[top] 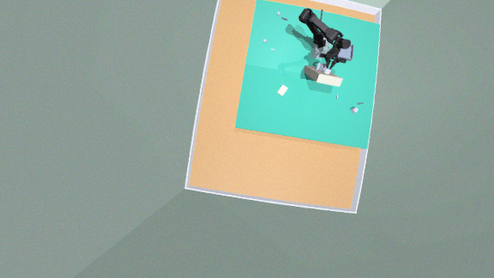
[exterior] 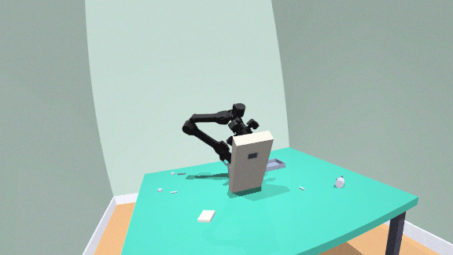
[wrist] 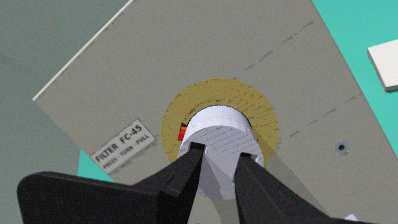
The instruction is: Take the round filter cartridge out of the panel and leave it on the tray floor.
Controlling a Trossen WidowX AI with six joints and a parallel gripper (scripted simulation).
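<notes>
Now: the round grey filter cartridge 1 cm ahead of my gripper tip and 1 cm below it. From my gripper tip the other things lie so: small pale cylinder: 20 cm ahead, 44 cm to the left, 26 cm below; white flat block: 11 cm ahead, 27 cm to the right, 28 cm below; beige service panel: 1 cm behind, 10 cm below.
</notes>
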